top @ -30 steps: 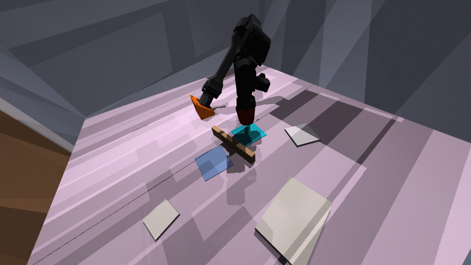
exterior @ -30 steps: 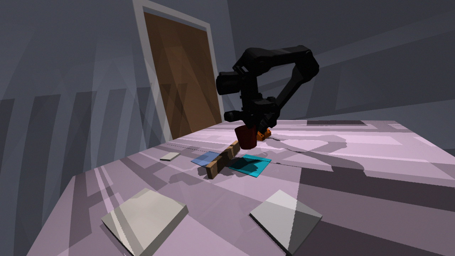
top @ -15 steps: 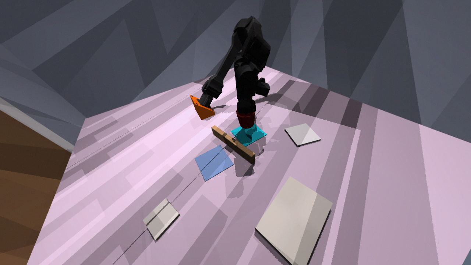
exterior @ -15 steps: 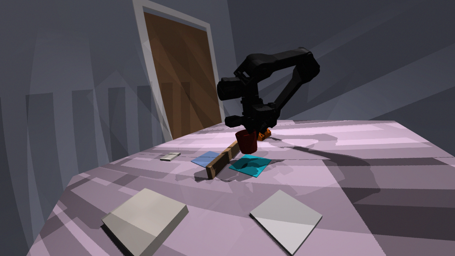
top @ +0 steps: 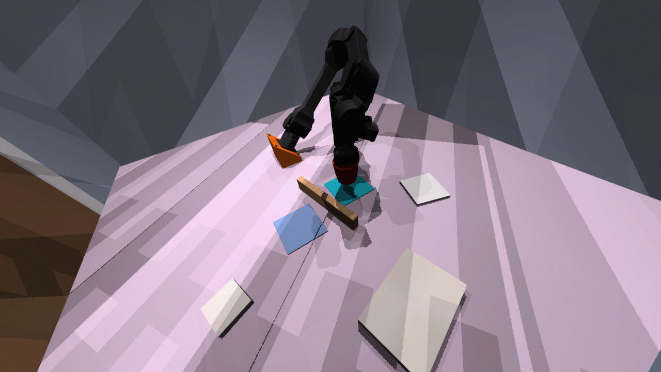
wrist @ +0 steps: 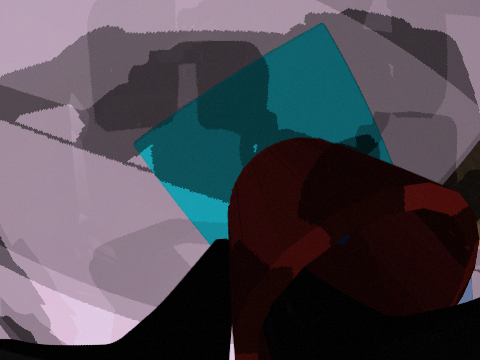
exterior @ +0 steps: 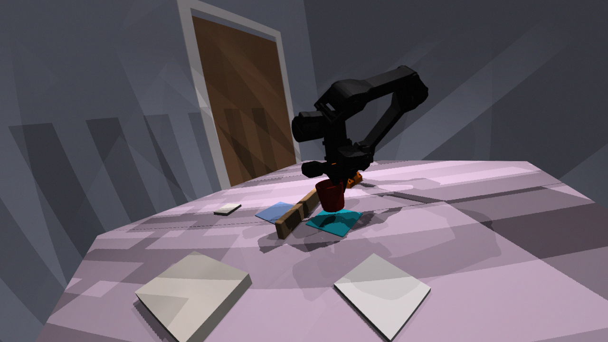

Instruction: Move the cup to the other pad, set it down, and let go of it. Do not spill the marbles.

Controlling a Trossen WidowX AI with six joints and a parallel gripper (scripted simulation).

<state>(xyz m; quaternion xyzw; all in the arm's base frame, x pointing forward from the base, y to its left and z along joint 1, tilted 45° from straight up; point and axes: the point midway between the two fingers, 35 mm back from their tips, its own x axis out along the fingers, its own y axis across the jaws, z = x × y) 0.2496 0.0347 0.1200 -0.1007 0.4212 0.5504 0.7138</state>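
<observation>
My gripper tip is now 80 mm above the teal pad, 30 mm short of it and 10 mm to the left of it. The rest, counted from my gripper tip: light blue pad (210 mm to the right, 80 mm below, 70 mm ahead); wooden bar (110 mm to the right, 60 mm below, 50 mm ahead); dark red cup (30 mm ahead, 20 mm to the right).
</observation>
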